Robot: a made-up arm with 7 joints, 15 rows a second.
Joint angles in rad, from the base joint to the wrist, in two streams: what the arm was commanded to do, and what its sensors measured. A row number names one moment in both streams.
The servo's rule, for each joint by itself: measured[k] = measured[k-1] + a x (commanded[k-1-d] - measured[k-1]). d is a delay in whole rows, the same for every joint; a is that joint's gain. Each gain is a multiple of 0.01, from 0.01 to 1. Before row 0 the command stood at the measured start. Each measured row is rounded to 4 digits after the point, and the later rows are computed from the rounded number. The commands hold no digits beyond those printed.
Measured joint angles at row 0:
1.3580, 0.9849, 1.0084, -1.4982, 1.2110, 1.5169, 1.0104
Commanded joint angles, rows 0 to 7:
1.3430, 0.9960, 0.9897, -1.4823, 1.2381, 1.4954, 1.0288
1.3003, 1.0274, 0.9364, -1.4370, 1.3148, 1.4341, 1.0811
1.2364, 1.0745, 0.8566, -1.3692, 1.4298, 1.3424, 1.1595
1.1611, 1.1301, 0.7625, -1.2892, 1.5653, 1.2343, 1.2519
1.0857, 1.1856, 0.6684, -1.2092, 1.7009, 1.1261, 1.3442
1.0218, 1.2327, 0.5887, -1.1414, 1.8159, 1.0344, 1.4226
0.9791, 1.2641, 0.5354, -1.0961, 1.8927, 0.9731, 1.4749
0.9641, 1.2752, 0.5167, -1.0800, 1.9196, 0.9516, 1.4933
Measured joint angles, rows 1 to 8:
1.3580, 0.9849, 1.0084, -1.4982, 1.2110, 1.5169, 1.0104
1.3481, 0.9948, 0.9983, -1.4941, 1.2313, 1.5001, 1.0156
1.3166, 1.0238, 0.9649, -1.4793, 1.2939, 1.4486, 1.0339
1.2637, 1.0689, 0.9064, -1.4507, 1.3958, 1.3658, 1.0691
1.1960, 1.1234, 0.8287, -1.4087, 1.5229, 1.2632, 1.1203
1.1232, 1.1788, 0.7421, -1.3568, 1.6564, 1.1563, 1.1830
1.0563, 1.2268, 0.6593, -1.3008, 1.7760, 1.0612, 1.2501
1.0053, 1.2600, 0.5924, -1.2476, 1.8635, 0.9925, 1.3130
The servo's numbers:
d 1
a 0.66 0.89 0.54 0.26 0.75 0.78 0.28

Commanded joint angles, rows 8 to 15:
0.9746, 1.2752, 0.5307, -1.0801, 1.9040, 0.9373, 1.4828
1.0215, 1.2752, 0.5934, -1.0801, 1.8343, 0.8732, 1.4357
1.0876, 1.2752, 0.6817, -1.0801, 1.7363, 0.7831, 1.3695
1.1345, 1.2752, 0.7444, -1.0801, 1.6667, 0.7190, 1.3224
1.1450, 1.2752, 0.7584, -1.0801, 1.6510, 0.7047, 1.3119
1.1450, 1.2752, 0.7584, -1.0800, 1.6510, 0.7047, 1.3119
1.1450, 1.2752, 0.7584, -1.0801, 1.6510, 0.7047, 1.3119
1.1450, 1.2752, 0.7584, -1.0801, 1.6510, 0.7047, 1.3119
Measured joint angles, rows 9 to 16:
0.9781, 1.2735, 0.5515, -1.2040, 1.9056, 0.9606, 1.3635
0.9758, 1.2750, 0.5403, -1.1718, 1.9044, 0.9424, 1.3969
1.0060, 1.2752, 0.5690, -1.1480, 1.8518, 0.8884, 1.4078
1.0599, 1.2752, 0.6299, -1.1303, 1.7652, 0.8063, 1.3971
1.1091, 1.2752, 0.6917, -1.1172, 1.6913, 0.7382, 1.3762
1.1328, 1.2752, 0.7277, -1.1076, 1.6611, 0.7121, 1.3582
1.1409, 1.2752, 0.7443, -1.1004, 1.6535, 0.7063, 1.3452
1.1436, 1.2752, 0.7519, -1.0951, 1.6516, 0.7051, 1.3359

